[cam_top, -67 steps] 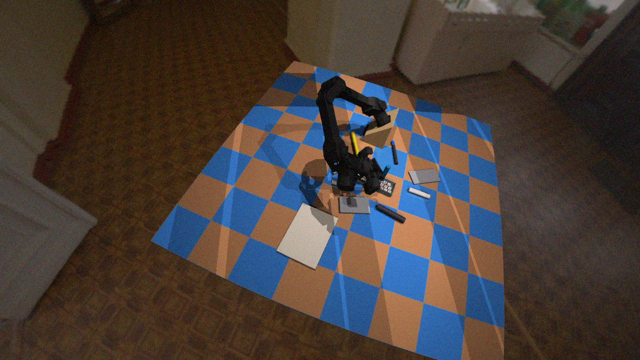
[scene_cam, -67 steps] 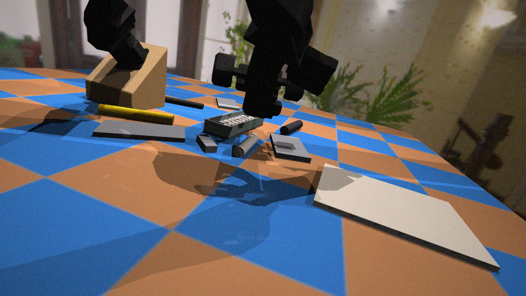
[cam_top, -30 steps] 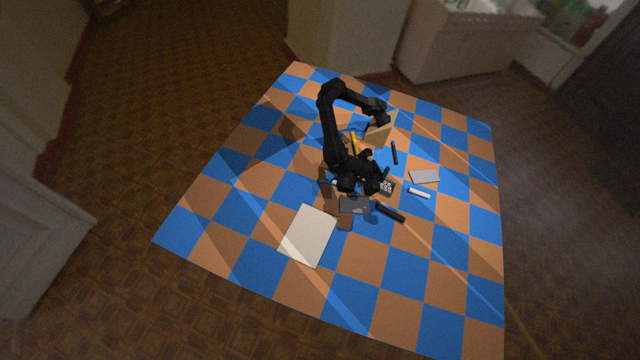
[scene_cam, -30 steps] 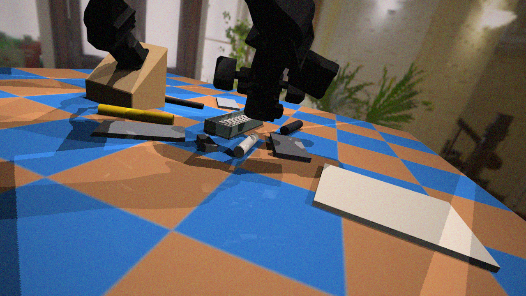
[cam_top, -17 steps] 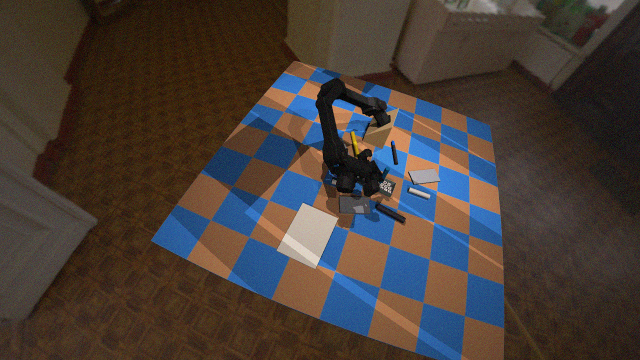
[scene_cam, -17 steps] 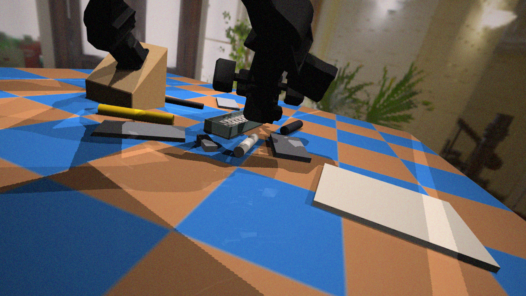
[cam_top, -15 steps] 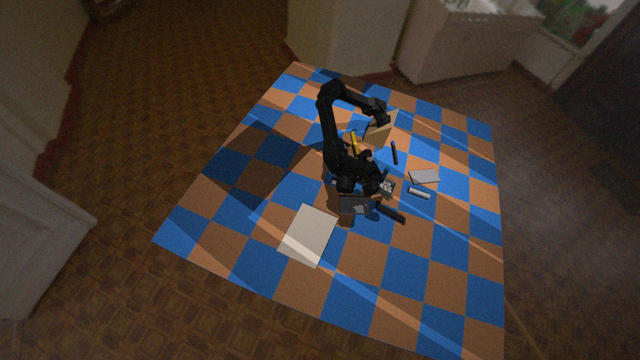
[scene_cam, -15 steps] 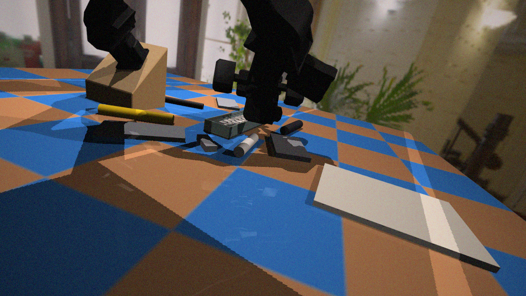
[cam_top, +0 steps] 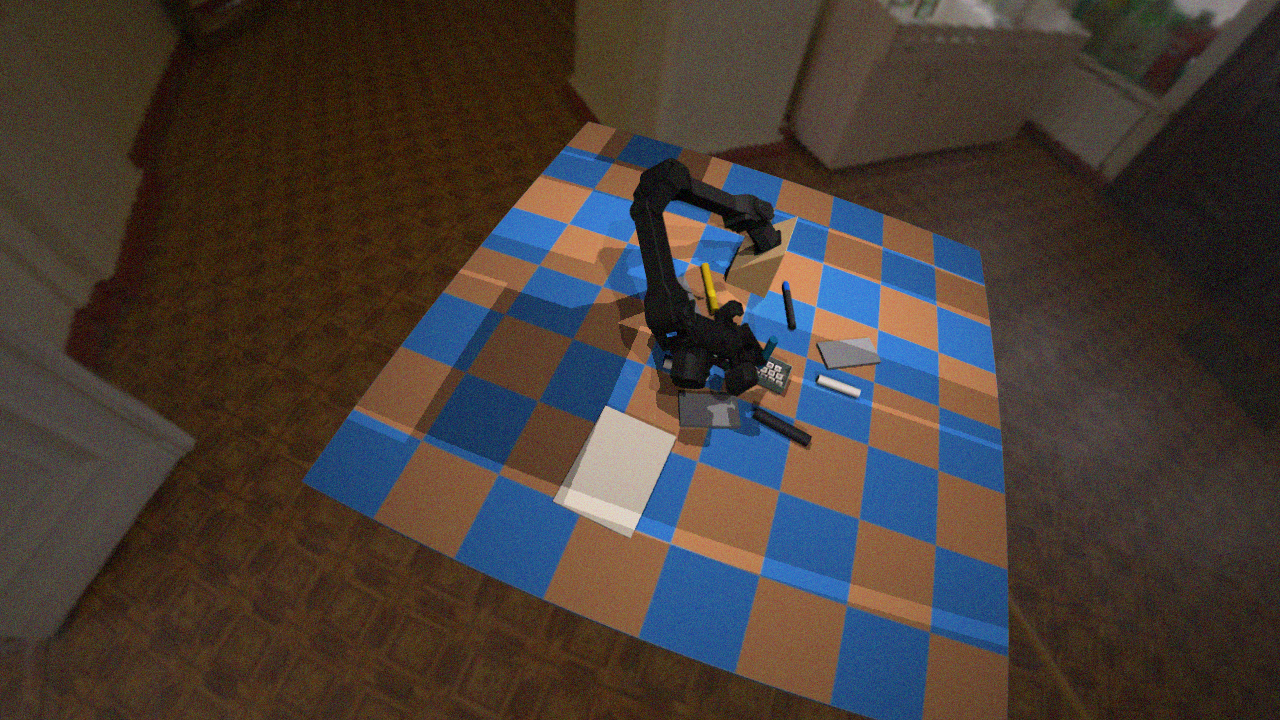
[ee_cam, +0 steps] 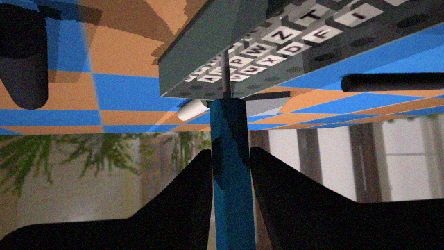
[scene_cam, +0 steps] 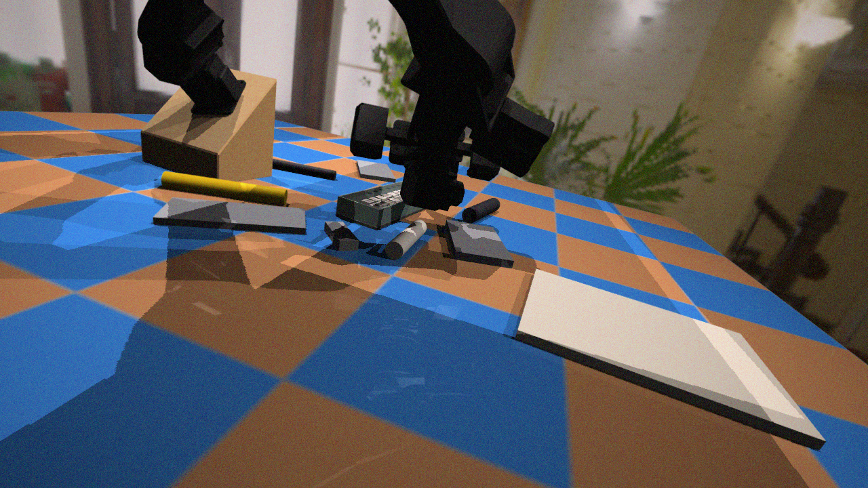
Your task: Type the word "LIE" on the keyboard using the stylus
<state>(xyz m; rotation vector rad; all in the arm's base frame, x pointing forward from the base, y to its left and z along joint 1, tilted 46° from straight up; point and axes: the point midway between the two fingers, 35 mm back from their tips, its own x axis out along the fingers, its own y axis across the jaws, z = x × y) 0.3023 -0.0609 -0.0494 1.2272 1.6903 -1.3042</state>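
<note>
Right now the L key is 6 cm below my gripper tip. Also, from my gripper tip: small grey block: 4 cm behind, 18 cm to the right, 6 cm below; stylus: 1 cm below; black cylinder: 11 cm ahead, 6 cm to the left, 6 cm below.
</note>
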